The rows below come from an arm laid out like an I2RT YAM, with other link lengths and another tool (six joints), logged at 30 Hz.
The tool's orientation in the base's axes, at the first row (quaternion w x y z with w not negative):
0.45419 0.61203 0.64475 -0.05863
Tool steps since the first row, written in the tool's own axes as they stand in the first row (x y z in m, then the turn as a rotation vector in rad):
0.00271 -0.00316 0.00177 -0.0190 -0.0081 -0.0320
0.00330 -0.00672 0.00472 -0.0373 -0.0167 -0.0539
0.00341 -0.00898 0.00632 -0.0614 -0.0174 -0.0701
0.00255 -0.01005 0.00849 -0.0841 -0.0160 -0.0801
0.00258 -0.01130 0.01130 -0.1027 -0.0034 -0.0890
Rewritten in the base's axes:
-0.00131 0.00011 -0.00433 -0.0263 0.0043 0.0272
-0.00270 -0.00219 -0.00814 -0.0478 0.0025 0.0478
-0.00377 -0.00367 -0.01022 -0.0606 -0.0052 0.0727
-0.00369 -0.00594 -0.01143 -0.0682 -0.0152 0.0941
-0.00330 -0.00799 -0.01368 -0.0652 -0.0202 0.1176

